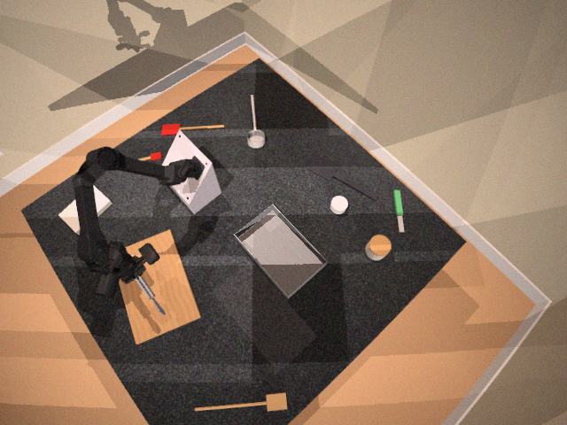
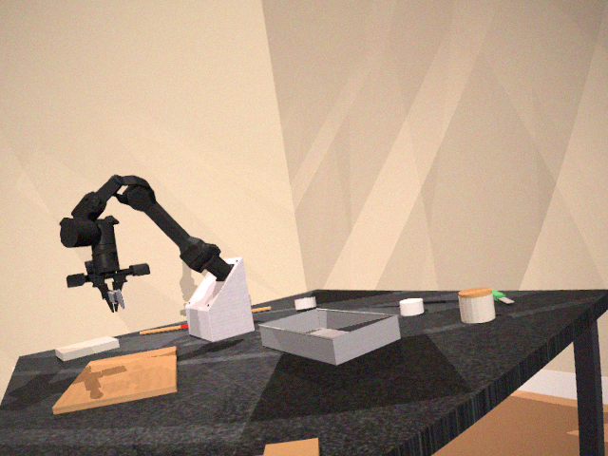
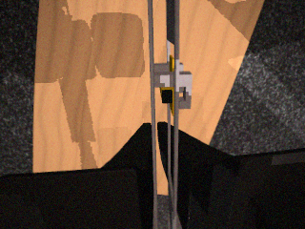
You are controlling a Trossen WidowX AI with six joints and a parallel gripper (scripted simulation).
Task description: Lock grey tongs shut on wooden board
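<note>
Now: the yellow lock piece 4 cm behind my gripper tip and 4 cm above it. From my gripper tip the other things lie so: wooden board: 15 cm below; white block: 44 cm behind, 14 cm below, 4 cm to the right; grey roasting tin: 43 cm to the left, 22 cm ahead, 13 cm below.
</note>
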